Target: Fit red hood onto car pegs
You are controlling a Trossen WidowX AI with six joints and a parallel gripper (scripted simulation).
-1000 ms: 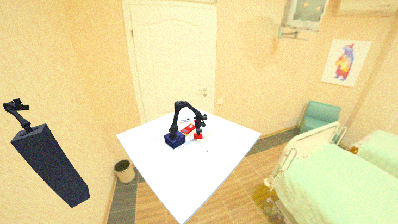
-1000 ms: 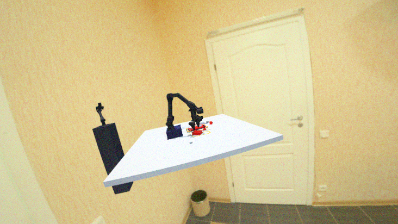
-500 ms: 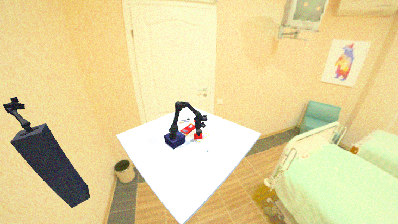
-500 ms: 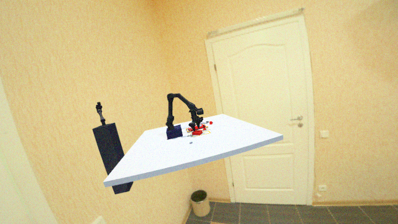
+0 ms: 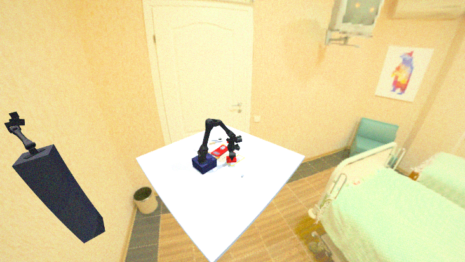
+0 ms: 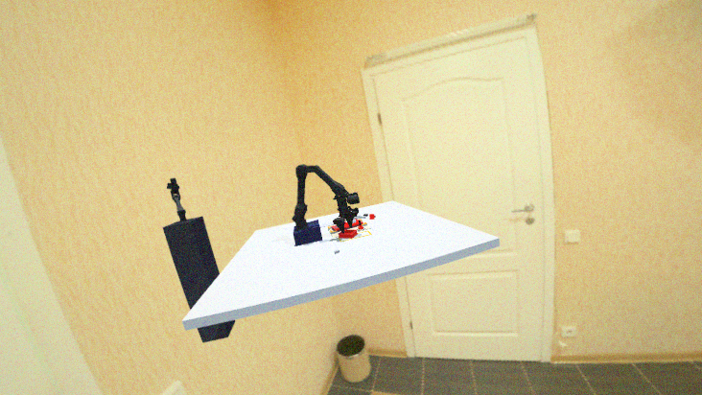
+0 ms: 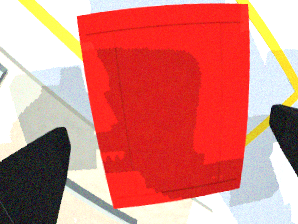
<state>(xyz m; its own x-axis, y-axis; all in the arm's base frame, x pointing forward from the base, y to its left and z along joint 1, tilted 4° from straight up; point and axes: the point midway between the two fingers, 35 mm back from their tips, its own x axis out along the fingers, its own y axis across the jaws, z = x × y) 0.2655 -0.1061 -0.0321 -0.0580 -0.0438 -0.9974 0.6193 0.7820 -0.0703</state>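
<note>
The red hood lies 2 cm below my gripper tip. The rest, counted from my gripper tip: grey item (10 cm behind, 23 cm to the right, 3 cm below).
</note>
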